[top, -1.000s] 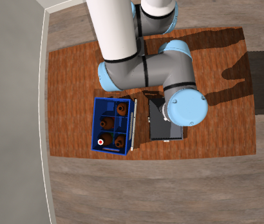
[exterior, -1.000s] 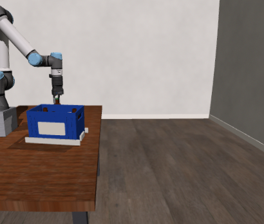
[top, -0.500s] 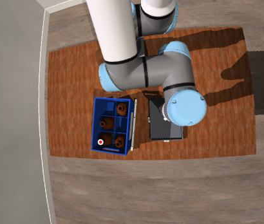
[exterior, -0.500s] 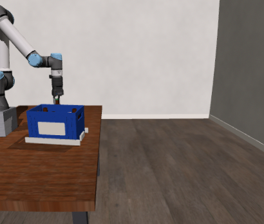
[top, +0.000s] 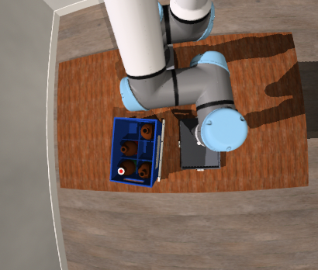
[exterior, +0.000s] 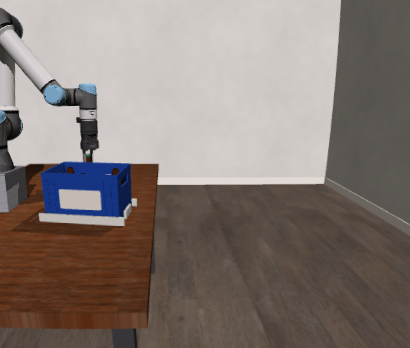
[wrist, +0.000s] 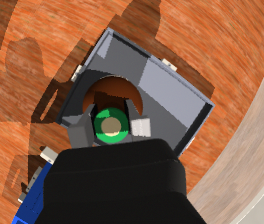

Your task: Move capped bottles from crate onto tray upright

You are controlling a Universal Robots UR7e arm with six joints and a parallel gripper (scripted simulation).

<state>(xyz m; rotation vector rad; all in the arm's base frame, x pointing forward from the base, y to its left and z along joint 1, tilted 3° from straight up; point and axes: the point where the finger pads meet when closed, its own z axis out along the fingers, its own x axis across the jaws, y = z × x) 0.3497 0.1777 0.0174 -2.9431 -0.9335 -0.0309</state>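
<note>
Right now my hand is 6 cm above the green-capped bottle. Round my hand: brown bottle (27 cm to the right, 15 cm ahead, 6 cm below); blue crate (30 cm to the right, 7 cm below, 6 cm ahead); dark grey tray (14 cm below, 6 cm ahead).
</note>
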